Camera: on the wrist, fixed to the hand. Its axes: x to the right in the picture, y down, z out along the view.
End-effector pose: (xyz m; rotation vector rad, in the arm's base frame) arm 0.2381 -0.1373 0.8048 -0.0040 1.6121 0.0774
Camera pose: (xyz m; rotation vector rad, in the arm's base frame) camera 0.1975 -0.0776 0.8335 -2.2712 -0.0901 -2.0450
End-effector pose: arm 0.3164 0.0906 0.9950 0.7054 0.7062 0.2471
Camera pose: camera 0.2741 0.1465 1.0284 -1.0707 0.8971 -2.5316
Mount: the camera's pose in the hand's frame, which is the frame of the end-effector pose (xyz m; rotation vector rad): -0.0242 0.0630 -0.0385 0.1004 0.0740 3.1111
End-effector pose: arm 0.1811 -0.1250 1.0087 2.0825 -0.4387 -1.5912
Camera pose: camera 0.2137 -0.1580 1.0710 -0.3011 -1.8251 0.5995
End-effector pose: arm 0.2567 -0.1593 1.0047 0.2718 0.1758 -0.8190
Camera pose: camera 0.2851 -0.0897 0.9851 0.3170 -0.3071 2.2708
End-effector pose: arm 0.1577 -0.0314 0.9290 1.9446 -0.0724 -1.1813
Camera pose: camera 0.1954 -0.0375 0.9967 0.0166 -1.9278 1.0661
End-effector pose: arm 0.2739 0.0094 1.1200 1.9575 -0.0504 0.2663
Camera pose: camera 0.2341 0.0177 1.1862 -0.0156 2.3521 -1.6603
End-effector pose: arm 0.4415 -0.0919 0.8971 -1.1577 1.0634 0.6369
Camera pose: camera 0.3652 -0.1055 0.8919 -1.2883 -1.4653 -1.7207
